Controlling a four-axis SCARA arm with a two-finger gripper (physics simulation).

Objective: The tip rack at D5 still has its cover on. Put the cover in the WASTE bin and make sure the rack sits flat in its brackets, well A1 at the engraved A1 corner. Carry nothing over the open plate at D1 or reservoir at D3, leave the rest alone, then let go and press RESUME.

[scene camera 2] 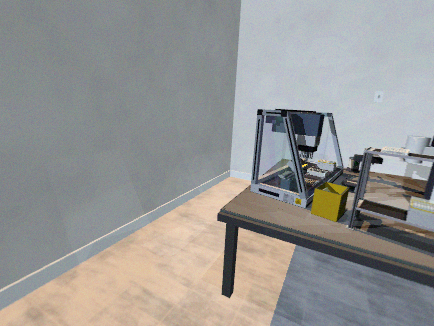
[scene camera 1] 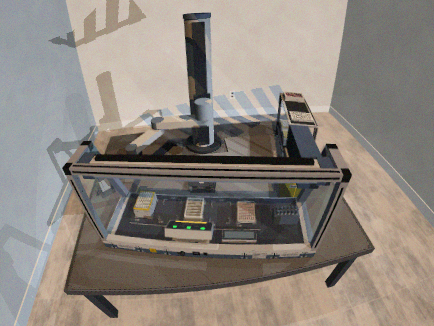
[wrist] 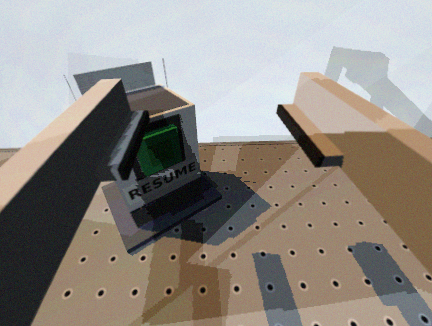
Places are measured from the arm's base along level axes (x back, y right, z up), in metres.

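Pixels of known places: gripper, between the fingertips: [wrist: 213, 95]; arm's base, origin of its link: [scene camera 1: 203, 143].
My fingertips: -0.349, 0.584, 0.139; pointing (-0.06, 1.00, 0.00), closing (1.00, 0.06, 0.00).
Ahead of a thing's pixels: the offset from my fingertips to its top centre, as dx, dy, dz. "pt": to the spot under its first point. Level surfaces: height alone.
My gripper [wrist: 213, 95] is shut, its fingers at their narrow setting with a gap between them and nothing held. In the wrist view, a grey box lettered RESUME with a green button {pt -0.038, +0.016, -0.044} [wrist: 160, 150] stands beyond the left finger, which overlaps its left edge. In scene camera 1 the gripper is hidden behind the enclosure's top beam. The tip rack [scene camera 1: 145, 204] with yellow edging stands at the deck's left; I cannot tell its seating, corner or cover. The striped reservoir {-0.320, -0.480, -0.050} [scene camera 1: 194, 209] and the open plate [scene camera 1: 246, 212] stand to its right. The yellow bin {-0.218, -1.034, +0.009} [scene camera 2: 329, 204] shows a pale patch at its mouth, too small to identify.
The glass-sided enclosure [scene camera 1: 210, 171] [scene camera 2: 255, 150] surrounds the deck. A dark tube rack [scene camera 1: 285, 213] stands at the deck's right. A shelf unit {pt -0.098, -1.018, +0.031} [scene camera 2: 361, 187] stands beside the bin. The arm's column [scene camera 1: 198, 75] rises behind the enclosure. A perforated surface {dz -0.126} [wrist: 295, 240] lies below the fingers.
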